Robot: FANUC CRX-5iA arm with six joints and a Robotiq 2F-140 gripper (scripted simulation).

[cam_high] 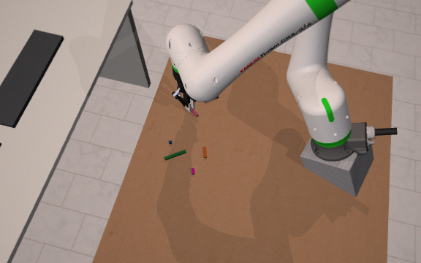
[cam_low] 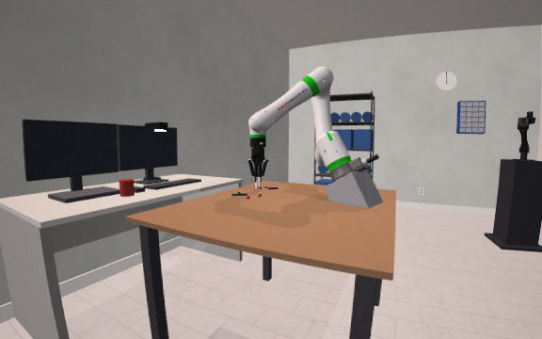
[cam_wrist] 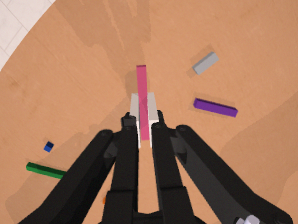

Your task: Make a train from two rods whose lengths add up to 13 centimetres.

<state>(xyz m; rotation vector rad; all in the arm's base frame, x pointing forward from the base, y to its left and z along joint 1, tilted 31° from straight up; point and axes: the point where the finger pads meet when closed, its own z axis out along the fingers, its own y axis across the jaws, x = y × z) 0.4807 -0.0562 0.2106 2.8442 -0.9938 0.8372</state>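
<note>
The orange rod lies 16 cm to the left of my hand, 8 cm behind it and 4 cm below it. From my hand the other things lie so: grey rod 8 cm to the right, 4 cm below, 2 cm behind; then pink rod 3 cm below; then purple rod 7 cm behind, 6 cm to the right, 4 cm below.
</note>
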